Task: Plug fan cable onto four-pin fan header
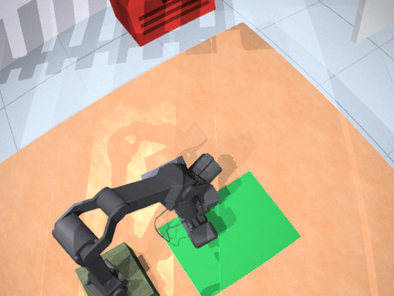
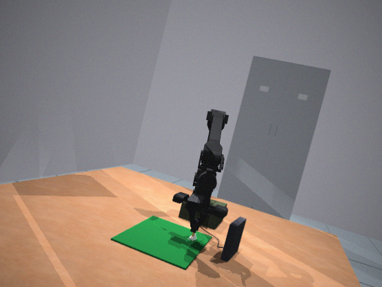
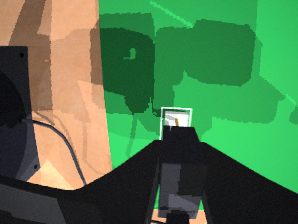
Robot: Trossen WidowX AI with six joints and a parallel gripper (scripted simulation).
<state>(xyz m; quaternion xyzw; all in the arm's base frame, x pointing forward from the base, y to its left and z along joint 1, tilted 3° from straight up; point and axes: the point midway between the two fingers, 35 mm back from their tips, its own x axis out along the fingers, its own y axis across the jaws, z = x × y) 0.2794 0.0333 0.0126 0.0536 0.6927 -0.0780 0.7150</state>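
Right now my gripper tip is 10 mm past the black fan plug and 10 mm below it. The rest, counted from my gripper tip: dark fan (20 mm ahead, 130 mm to the left, 20 mm above); white four-pin header (10 mm behind, 40 mm below); green board (50 mm ahead, 80 mm to the right, 60 mm below).
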